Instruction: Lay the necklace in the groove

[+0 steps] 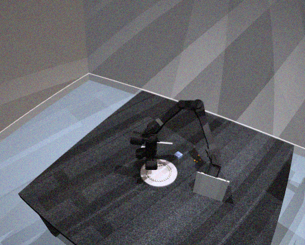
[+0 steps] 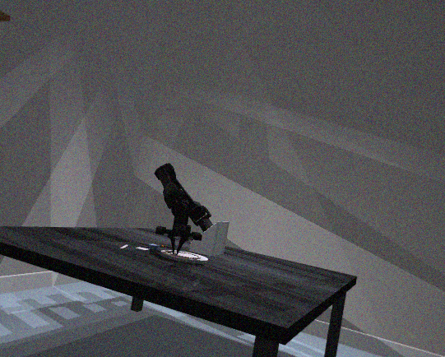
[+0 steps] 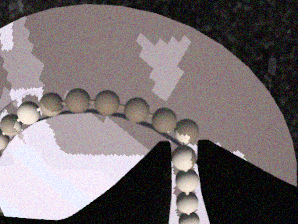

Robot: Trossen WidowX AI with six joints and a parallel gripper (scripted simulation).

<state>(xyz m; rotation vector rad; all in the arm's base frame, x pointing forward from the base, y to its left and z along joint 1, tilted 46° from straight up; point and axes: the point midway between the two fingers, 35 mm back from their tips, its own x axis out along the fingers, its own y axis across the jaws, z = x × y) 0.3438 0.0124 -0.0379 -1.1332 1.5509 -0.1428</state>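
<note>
Now: gripper tip 6 cm past the round white bead board, 1 cm to the right of it and 1 cm above it. Round my gripper tip: small white block: 11 cm ahead, 9 cm to the right; then small blue cube: 8 cm behind, 17 cm to the right, 1 cm below; then thin white stick: 6 cm ahead, 21 cm to the right, 1 cm below.
</note>
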